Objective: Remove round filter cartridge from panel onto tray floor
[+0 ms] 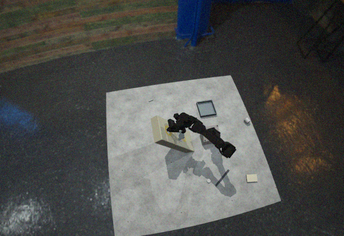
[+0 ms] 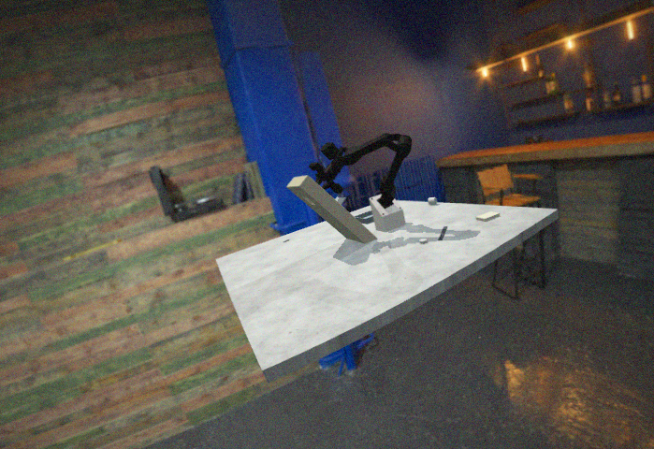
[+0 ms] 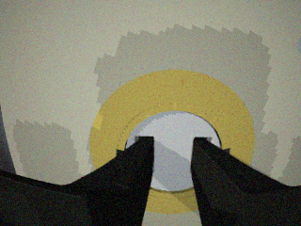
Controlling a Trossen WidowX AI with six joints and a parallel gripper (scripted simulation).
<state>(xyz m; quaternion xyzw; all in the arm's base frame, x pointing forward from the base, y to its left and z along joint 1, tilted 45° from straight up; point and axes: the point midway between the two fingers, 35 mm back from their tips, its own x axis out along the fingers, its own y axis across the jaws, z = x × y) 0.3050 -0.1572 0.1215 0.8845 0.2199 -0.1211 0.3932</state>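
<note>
Now: gripper tip 1 cm short of the round filter cartridge and 1 cm above it. From my gripper tip the other things lie so: beige block (58 cm behind, 46 cm to the left, 27 cm below); small pin (4 cm ahead, 47 cm to the right, 28 cm below); tray (43 cm behind, 25 cm to the right, 27 cm below).
</note>
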